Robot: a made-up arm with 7 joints. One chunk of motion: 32 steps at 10 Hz.
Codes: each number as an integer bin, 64 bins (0 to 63) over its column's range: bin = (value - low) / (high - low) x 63, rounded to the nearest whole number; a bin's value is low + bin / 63 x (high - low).
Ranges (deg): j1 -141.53..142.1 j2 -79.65..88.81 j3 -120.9..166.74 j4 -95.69..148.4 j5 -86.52..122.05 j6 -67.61..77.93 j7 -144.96..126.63
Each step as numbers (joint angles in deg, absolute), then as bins.
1 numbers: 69.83 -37.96 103.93 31.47 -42.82 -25.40 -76.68
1 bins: 47 16 49 33 13 18 16
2 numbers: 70.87 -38.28 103.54 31.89 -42.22 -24.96 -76.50
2 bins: 47 15 49 33 13 18 16
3 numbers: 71.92 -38.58 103.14 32.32 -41.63 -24.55 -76.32
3 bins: 47 15 49 33 14 19 16
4 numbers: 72.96 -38.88 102.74 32.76 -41.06 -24.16 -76.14
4 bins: 48 15 49 33 14 19 16
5 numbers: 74.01 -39.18 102.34 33.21 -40.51 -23.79 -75.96
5 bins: 48 15 49 33 14 19 16
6 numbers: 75.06 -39.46 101.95 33.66 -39.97 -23.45 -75.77
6 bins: 48 15 49 33 14 19 16
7 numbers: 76.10 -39.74 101.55 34.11 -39.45 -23.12 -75.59
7 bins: 48 15 49 34 14 19 16
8 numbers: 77.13 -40.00 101.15 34.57 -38.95 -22.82 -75.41
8 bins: 49 15 49 34 14 19 16
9 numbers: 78.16 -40.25 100.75 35.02 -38.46 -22.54 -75.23
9 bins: 49 15 49 34 15 20 16
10 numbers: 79.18 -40.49 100.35 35.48 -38.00 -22.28 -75.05
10 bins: 49 15 48 34 15 20 16
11 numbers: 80.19 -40.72 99.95 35.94 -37.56 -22.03 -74.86
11 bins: 49 15 48 34 15 20 16
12 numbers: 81.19 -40.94 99.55 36.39 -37.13 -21.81 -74.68
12 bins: 49 14 48 34 15 20 16
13 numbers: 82.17 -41.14 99.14 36.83 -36.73 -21.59 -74.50
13 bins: 50 14 48 34 15 20 16
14 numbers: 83.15 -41.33 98.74 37.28 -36.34 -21.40 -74.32
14 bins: 50 14 48 34 15 20 16
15 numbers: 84.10 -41.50 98.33 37.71 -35.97 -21.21 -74.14
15 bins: 50 14 48 34 15 20 16
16 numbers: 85.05 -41.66 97.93 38.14 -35.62 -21.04 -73.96
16 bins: 50 14 48 35 15 20 16
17 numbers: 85.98 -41.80 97.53 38.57 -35.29 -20.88 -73.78
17 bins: 51 14 48 35 15 20 17
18 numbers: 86.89 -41.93 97.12 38.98 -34.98 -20.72 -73.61
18 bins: 51 14 48 35 16 20 17
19 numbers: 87.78 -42.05 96.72 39.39 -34.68 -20.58 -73.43
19 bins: 51 14 48 35 16 20 17
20 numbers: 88.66 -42.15 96.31 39.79 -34.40 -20.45 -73.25
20 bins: 51 14 48 35 16 20 17
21 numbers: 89.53 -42.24 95.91 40.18 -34.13 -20.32 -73.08
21 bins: 51 14 47 35 16 20 17
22 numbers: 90.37 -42.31 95.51 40.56 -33.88 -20.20 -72.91
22 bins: 52 14 47 35 16 21 17
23 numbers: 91.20 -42.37 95.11 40.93 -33.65 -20.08 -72.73
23 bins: 52 14 47 35 16 21 17
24 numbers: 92.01 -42.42 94.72 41.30 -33.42 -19.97 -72.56
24 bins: 52 14 47 35 16 21 17
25 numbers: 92.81 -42.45 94.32 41.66 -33.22 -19.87 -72.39
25 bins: 52 14 47 35 16 21 17
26 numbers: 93.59 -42.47 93.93 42.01 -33.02 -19.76 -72.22
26 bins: 52 14 47 36 16 21 17
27 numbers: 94.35 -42.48 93.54 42.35 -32.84 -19.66 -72.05
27 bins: 52 14 47 36 16 21 17
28 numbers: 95.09 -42.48 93.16 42.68 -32.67 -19.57 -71.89
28 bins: 53 14 47 36 16 21 17
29 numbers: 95.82 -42.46 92.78 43.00 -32.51 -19.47 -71.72
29 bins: 53 14 47 36 16 21 17
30 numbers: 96.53 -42.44 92.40 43.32 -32.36 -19.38 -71.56
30 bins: 53 14 47 36 16 21 17
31 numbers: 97.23 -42.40 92.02 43.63 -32.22 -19.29 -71.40
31 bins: 53 14 47 36 16 21 17
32 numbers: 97.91 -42.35 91.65 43.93 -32.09 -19.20 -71.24
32 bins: 53 14 47 36 16 21 17
